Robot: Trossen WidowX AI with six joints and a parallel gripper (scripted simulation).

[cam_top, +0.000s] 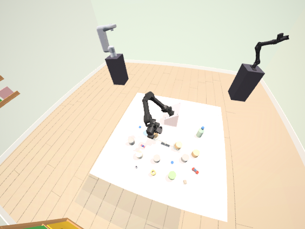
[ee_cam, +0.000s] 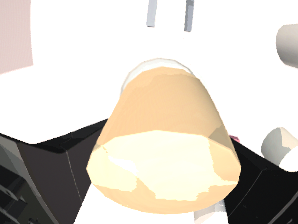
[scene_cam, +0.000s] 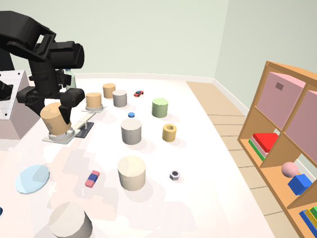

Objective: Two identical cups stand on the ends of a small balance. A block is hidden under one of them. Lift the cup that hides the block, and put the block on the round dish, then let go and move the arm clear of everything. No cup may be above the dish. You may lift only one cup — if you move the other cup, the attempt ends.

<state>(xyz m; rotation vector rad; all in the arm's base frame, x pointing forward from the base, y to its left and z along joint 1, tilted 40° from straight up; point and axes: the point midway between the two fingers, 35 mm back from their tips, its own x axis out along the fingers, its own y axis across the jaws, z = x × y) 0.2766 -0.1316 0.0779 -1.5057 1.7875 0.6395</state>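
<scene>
Now: gripper tip 10 mm to the right of the pale block and 40 mm above it. The rest, counted from my gripper tip: pale blue round dish (80 mm behind, 110 mm to the right, 120 mm below); balance (20 mm ahead, 130 mm to the left, 80 mm below); pink-blue eraser (100 mm ahead, 110 mm to the right, 120 mm below).
</scene>
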